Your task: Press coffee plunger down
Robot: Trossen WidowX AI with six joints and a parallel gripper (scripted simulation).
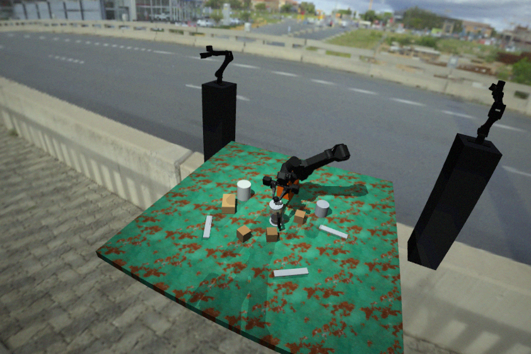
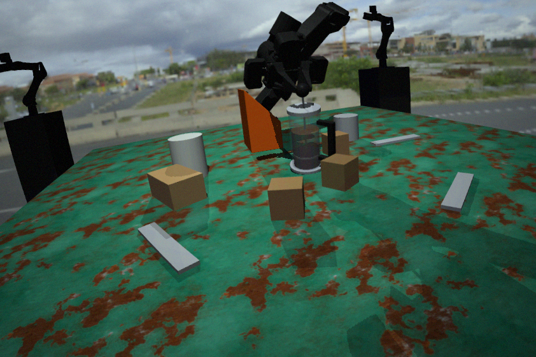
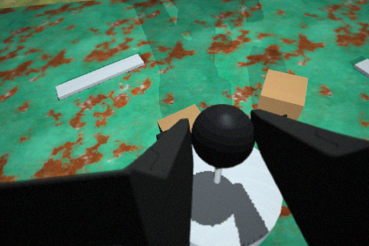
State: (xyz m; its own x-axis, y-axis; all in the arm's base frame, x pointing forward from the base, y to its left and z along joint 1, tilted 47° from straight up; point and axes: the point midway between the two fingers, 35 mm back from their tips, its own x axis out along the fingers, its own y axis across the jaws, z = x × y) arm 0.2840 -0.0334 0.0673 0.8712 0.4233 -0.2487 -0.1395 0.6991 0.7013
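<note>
Right now the coffee press is 9 cm below my gripper tip, 1 cm to the left of it and 1 cm behind it.
</note>
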